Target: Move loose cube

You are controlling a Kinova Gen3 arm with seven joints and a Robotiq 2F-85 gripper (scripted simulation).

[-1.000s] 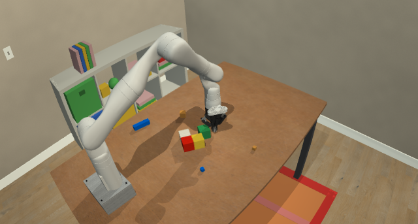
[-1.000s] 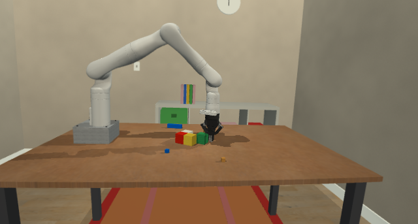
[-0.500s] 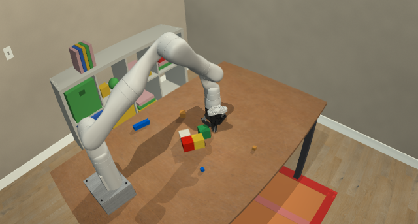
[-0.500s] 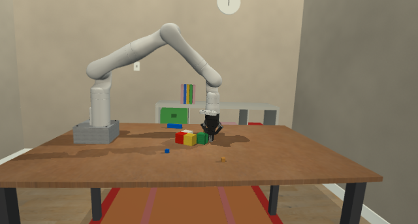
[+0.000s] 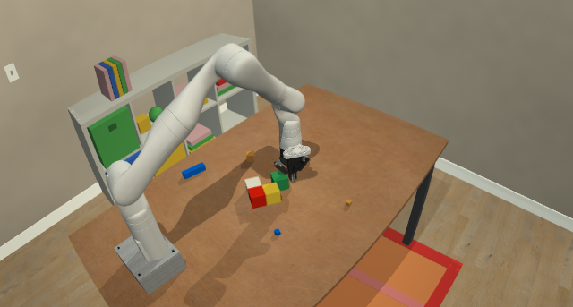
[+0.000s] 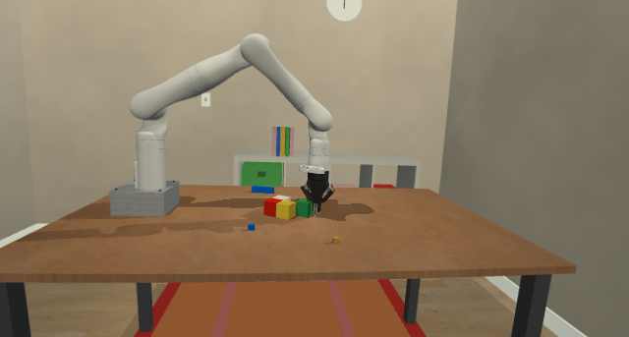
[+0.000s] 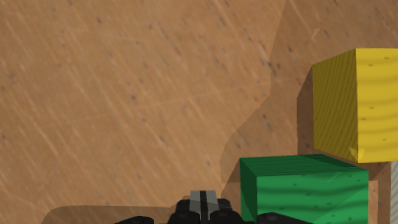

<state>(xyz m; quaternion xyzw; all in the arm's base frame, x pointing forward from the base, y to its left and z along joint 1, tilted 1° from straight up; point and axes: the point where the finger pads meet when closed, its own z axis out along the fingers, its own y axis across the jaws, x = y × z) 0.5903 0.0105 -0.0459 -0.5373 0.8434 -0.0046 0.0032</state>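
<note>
My hand is 4 cm past the green cube, 2 cm to the right of it and 1 cm above it. Round my hand: red cube: 16 cm behind, 1 cm to the left, 1 cm below; white cube: 13 cm behind, 6 cm to the left, 1 cm below; yellow cube: 11 cm behind, 1 cm to the right, 1 cm below.
</note>
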